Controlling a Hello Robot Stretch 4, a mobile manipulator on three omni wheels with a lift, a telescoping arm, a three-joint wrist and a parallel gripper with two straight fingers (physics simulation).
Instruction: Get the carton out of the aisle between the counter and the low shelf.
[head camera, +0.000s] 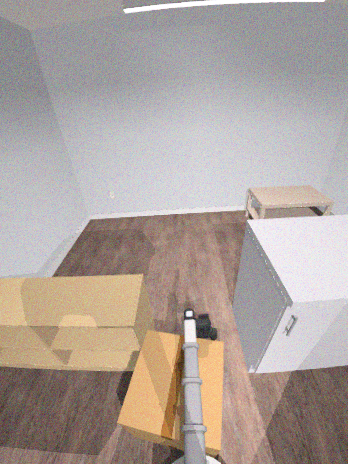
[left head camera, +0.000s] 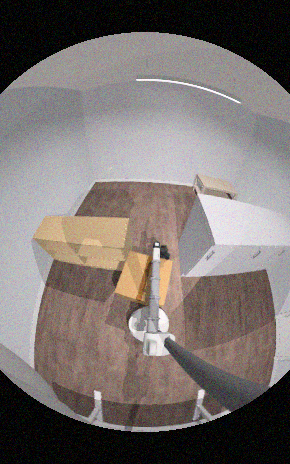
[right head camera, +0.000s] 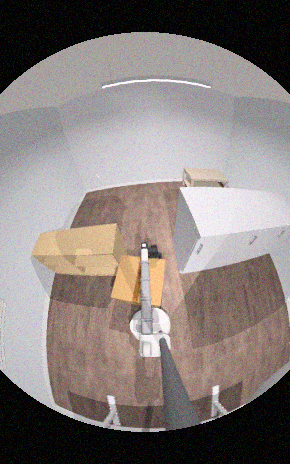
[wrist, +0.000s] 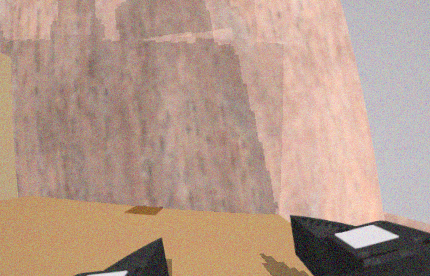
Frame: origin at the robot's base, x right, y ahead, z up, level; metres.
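Seen in the pictures: gripper, fingertip midpoint: (wrist: 229, 246).
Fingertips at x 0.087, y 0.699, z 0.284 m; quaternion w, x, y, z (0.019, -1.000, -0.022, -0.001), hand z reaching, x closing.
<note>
A point is followed by its place in that frame.
The carton (head camera: 155, 380) @[x -0.185, y 0.455, z 0.379 m] (left head camera: 131, 275) @[x -0.204, y 0.458, z 0.379 m] (right head camera: 125, 282) @[x -0.202, y 0.423, z 0.380 m] (wrist: 75, 225) @[x -0.085, y 0.699, z 0.144 m], an orange-brown box, stands slightly turned on the floor below my extended arm, in front of my base. Its far left part is close to the right end of the low shelf (head camera: 75, 300) @[x -0.680, y 0.801, z 0.583 m] (left head camera: 85, 230) @[x -0.720, y 0.794, z 0.583 m] (right head camera: 80, 240) @[x -0.677, y 0.803, z 0.583 m] (wrist: 6, 125) @[x -0.292, y 0.866, z -0.008 m]. The white counter (head camera: 310, 260) @[x 0.572, y 0.757, z 0.883 m] (left head camera: 240, 220) @[x 0.777, y 0.814, z 0.883 m] (right head camera: 230, 210) @[x 0.770, y 0.772, z 0.883 m] stands to the right, with floor between it and the carton. My gripper (head camera: 206, 327) (left head camera: 164, 251) (right head camera: 154, 251) (wrist: 229, 246) @[x 0.087, y 0.699, z 0.284 m] is open and empty, at the carton's far edge. Whether it touches the carton cannot be told. The arm hides a strip of the carton's top.
A small wooden table (head camera: 290, 195) @[x 1.391, y 2.441, z 0.423 m] (left head camera: 215, 184) @[x 1.282, y 2.361, z 0.423 m] (right head camera: 206, 175) @[x 1.332, y 2.347, z 0.423 m] stands behind the counter near the far wall. My round white base (left head camera: 135, 325) @[x -0.128, y -0.025, z 0.187 m] (right head camera: 162, 322) @[x 0.126, y 0.022, z 0.187 m] is close to the carton's near side. Walls bound the room at the back and left.
</note>
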